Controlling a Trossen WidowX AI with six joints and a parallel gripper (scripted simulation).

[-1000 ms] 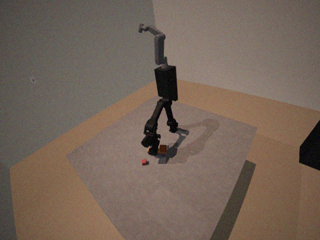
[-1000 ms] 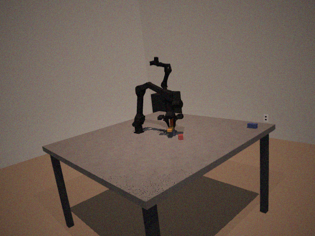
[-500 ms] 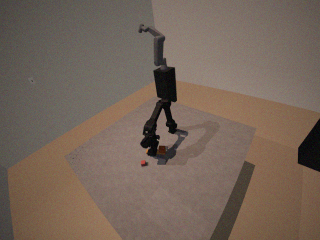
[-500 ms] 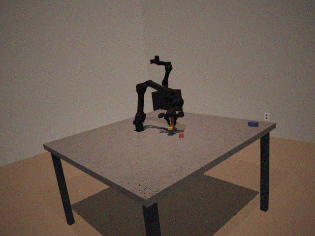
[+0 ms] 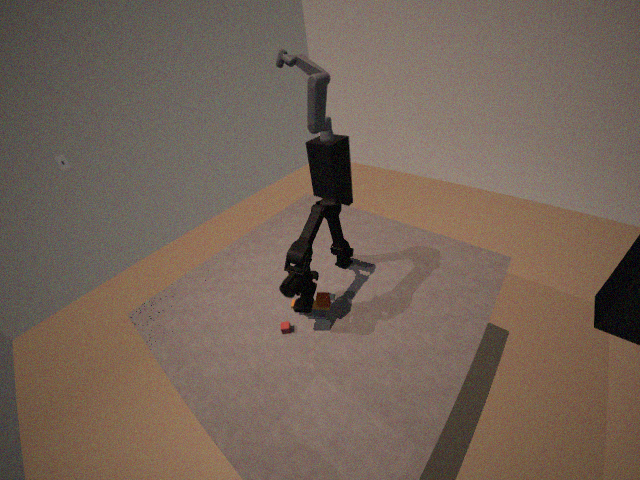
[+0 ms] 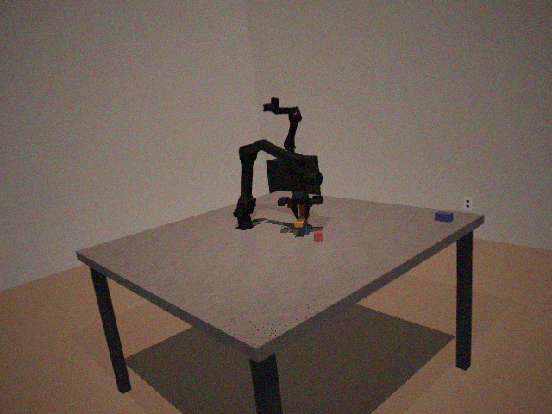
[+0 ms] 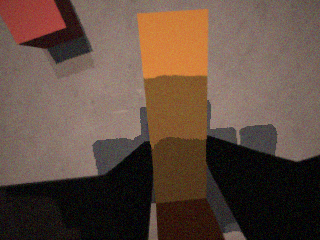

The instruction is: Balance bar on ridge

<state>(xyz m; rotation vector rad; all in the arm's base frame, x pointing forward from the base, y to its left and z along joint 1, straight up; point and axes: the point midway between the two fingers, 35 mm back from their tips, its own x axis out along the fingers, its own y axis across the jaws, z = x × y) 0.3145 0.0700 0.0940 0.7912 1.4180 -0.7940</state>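
Right now my gripper tip is 120 mm short of the red cube, 40 mm above it and 30 mm to the left of it. The rest, counted from my gripper tip: blue block 430 mm to the left, 430 mm ahead, 40 mm below.
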